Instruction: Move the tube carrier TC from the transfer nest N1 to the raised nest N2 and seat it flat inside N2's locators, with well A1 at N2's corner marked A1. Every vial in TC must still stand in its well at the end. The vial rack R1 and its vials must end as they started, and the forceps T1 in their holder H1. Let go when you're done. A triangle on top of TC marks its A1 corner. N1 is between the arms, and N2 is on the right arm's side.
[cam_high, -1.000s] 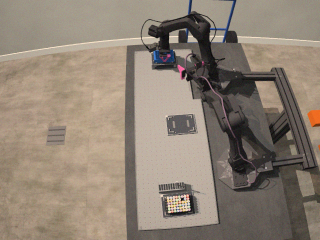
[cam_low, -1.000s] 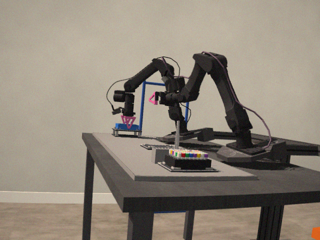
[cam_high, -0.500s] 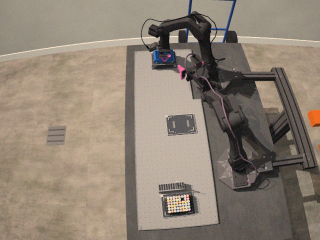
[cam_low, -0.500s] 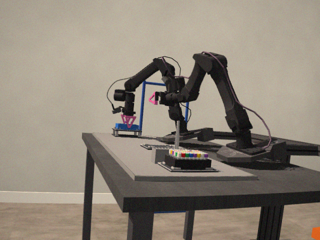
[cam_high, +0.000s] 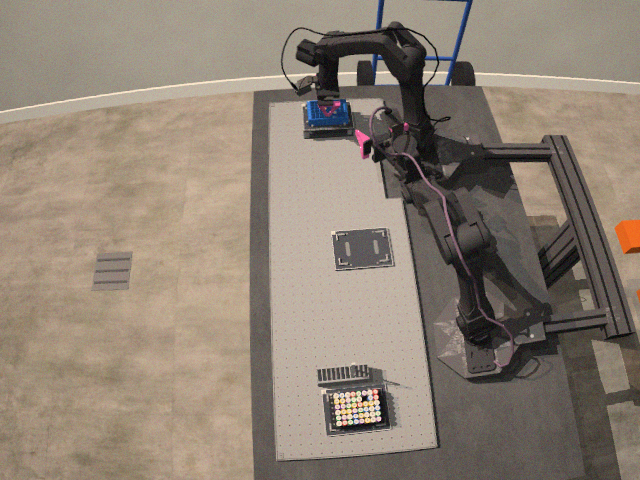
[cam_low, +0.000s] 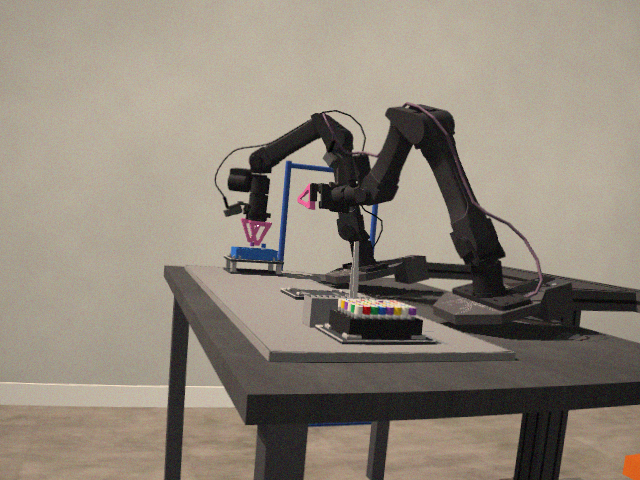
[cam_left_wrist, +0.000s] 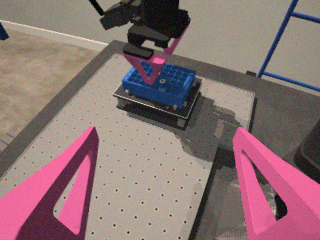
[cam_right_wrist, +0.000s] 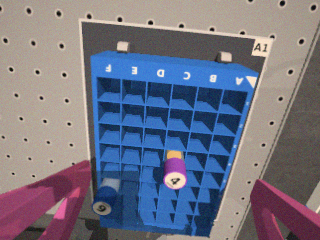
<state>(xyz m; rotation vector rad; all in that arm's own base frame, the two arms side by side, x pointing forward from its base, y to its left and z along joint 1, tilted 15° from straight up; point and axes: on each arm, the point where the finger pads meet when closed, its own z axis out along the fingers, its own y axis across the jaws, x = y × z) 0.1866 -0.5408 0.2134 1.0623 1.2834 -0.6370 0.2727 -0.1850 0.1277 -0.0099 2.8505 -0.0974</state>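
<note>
My right gripper is now 40 mm above the blue tube carrier TC. Also, from my right hand: holder H1: 830 mm to the left, 80 mm below, 80 mm ahead; corner label A1: 70 mm ahead, 50 mm to the right, 50 mm below.
</note>
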